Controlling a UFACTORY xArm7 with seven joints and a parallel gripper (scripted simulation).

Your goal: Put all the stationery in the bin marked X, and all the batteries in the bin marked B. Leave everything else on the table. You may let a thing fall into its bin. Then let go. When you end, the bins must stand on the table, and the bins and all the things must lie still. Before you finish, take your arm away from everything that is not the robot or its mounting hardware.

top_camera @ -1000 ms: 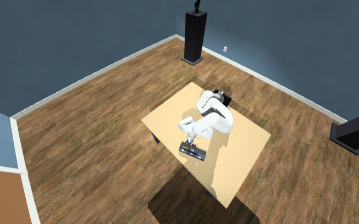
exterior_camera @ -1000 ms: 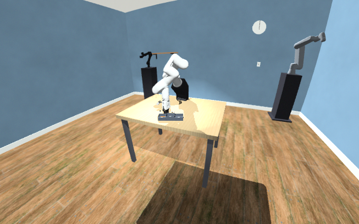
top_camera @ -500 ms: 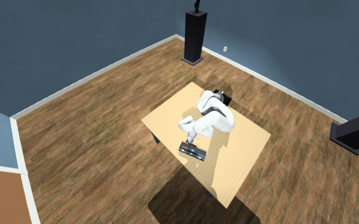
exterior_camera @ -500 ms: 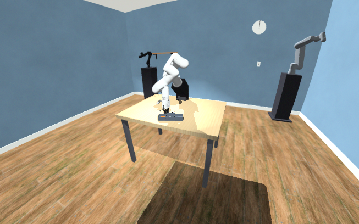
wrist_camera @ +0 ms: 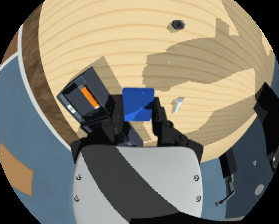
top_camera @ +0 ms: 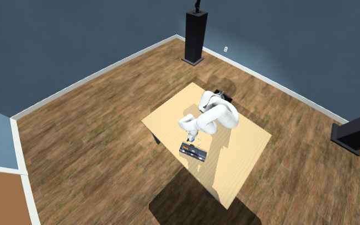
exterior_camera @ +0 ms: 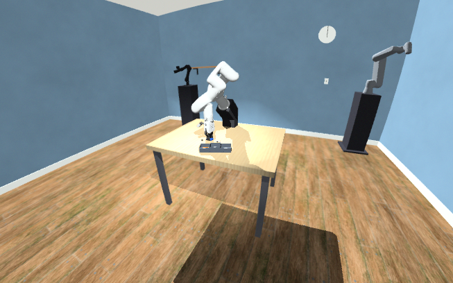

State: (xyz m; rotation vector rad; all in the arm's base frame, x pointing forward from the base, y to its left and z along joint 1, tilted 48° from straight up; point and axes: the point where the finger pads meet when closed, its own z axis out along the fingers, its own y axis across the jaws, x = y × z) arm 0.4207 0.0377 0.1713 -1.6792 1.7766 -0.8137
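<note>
Now: the dark double bin 80 mm ahead of my hand, 80 mm to the left of it and 50 mm below it. Round my hand: pencil sharpener (70 mm ahead, 80 mm to the left, 60 mm below); then blue block (20 mm below); then orange battery (90 mm ahead, 10 mm to the left, 60 mm below).
</note>
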